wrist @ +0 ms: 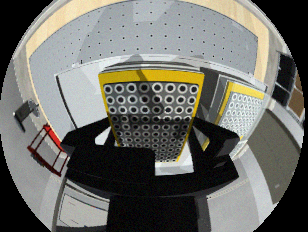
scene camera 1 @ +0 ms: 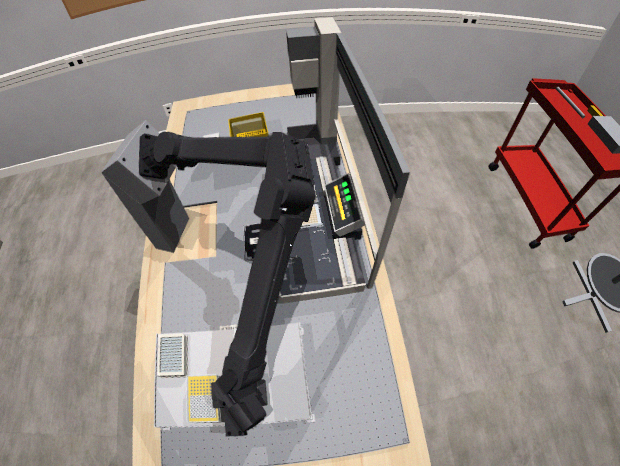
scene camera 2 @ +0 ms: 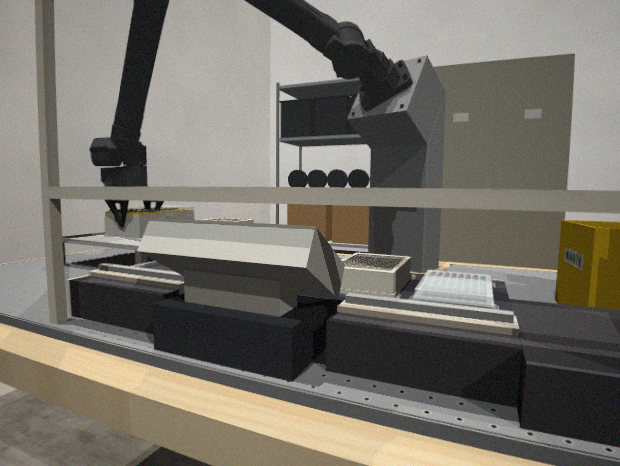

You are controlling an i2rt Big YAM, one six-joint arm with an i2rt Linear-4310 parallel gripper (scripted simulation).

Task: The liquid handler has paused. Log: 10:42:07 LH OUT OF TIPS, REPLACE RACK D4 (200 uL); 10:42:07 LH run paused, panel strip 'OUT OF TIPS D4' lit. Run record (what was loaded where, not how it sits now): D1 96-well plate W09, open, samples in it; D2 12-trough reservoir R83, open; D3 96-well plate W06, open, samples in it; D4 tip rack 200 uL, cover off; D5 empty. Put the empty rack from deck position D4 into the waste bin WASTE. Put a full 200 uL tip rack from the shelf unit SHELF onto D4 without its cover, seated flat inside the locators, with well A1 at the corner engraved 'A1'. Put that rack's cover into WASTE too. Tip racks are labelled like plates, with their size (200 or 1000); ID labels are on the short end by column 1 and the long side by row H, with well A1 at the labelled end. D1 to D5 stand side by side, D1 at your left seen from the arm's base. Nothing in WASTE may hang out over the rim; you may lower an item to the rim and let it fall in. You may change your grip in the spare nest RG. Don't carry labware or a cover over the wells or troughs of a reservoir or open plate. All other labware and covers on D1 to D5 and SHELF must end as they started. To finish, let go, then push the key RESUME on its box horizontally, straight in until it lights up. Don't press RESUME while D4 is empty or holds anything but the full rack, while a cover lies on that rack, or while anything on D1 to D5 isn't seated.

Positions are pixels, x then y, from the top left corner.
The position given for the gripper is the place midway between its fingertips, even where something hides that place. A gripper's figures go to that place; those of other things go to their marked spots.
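Labels:
The gripper (wrist: 152,117) is 0.13 m from the lens, while a shelf unit (wrist: 80,86) stands 0.18 m from the lens.

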